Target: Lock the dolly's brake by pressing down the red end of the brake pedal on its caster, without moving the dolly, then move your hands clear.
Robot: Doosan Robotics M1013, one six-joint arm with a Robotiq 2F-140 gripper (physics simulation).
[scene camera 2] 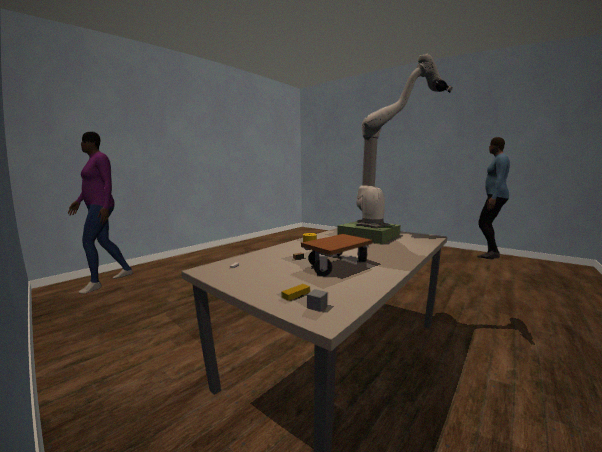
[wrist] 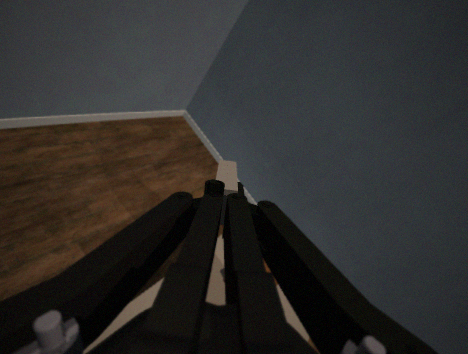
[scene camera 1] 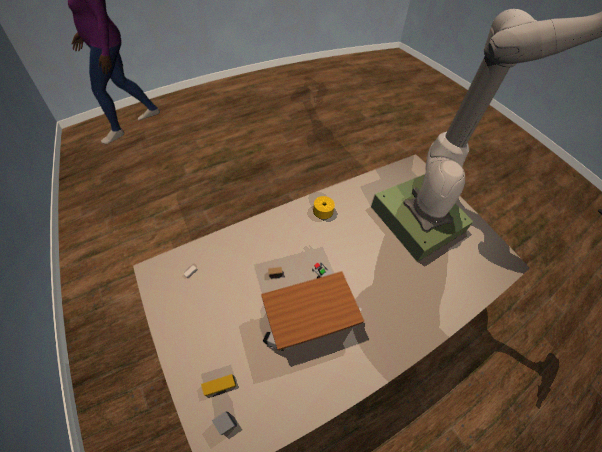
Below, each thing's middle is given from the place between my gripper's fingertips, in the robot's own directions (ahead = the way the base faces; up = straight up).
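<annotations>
There's the dolly (scene camera 1: 313, 309), and my hand is well above it, a long way short of it and far to the left of it.
</annotations>
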